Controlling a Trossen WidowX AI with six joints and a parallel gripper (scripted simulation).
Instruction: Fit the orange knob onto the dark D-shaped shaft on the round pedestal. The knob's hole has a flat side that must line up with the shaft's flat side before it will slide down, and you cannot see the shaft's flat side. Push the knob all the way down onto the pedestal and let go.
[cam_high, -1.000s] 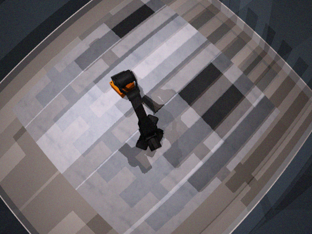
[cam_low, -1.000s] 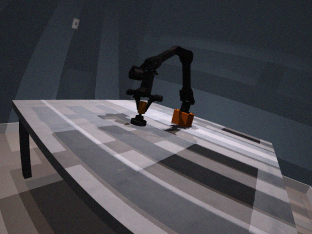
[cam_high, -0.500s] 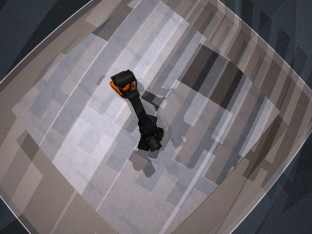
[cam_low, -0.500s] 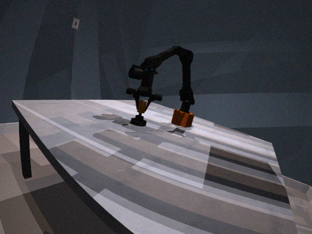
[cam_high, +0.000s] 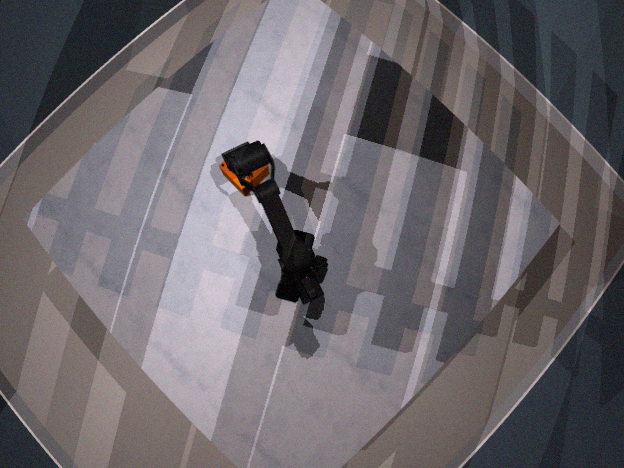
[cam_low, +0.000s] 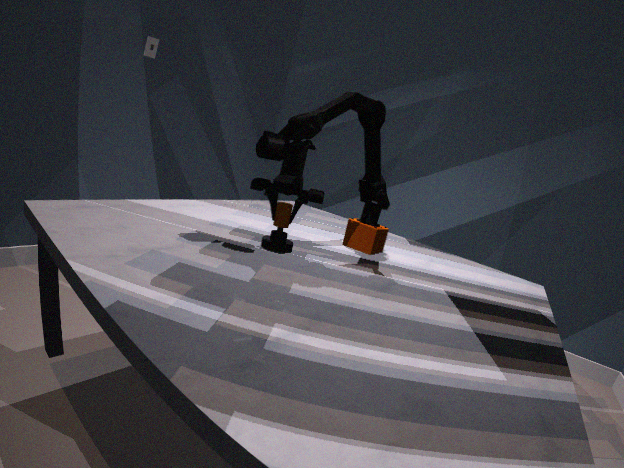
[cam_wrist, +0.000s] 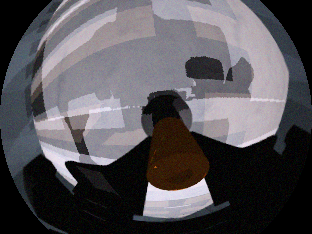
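Now: gripper tip 2 cm below the orange knob. Round my gripper tip: dark round pedestal 4 cm below.
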